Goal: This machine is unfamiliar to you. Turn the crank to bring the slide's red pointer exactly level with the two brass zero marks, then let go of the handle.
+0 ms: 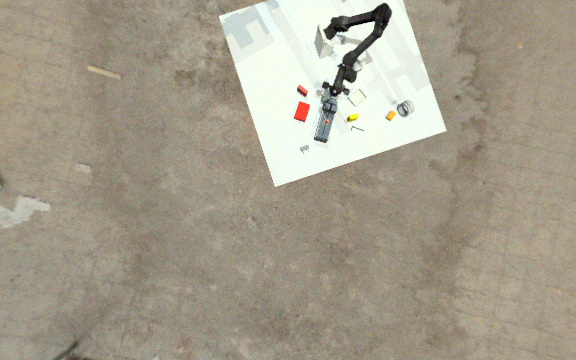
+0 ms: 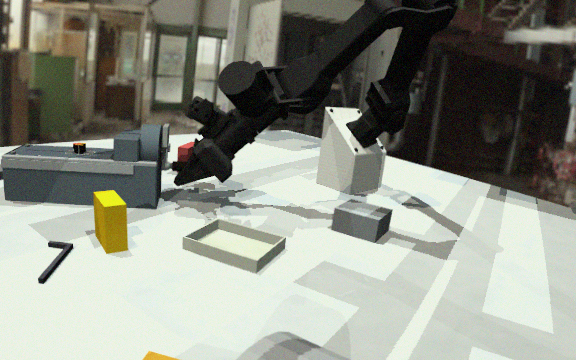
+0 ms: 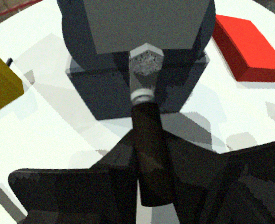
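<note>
Now: gripper tip 10 mm past the dark crank handle, 10 mm to the right of it and 30 mm below it. Round my gripper tip: red pointer 130 mm ahead, 110 mm to the right, 50 mm above; shallow grey tray 50 mm ahead, 190 mm to the left, 30 mm below; yellow block 170 mm ahead, 80 mm to the left.
</note>
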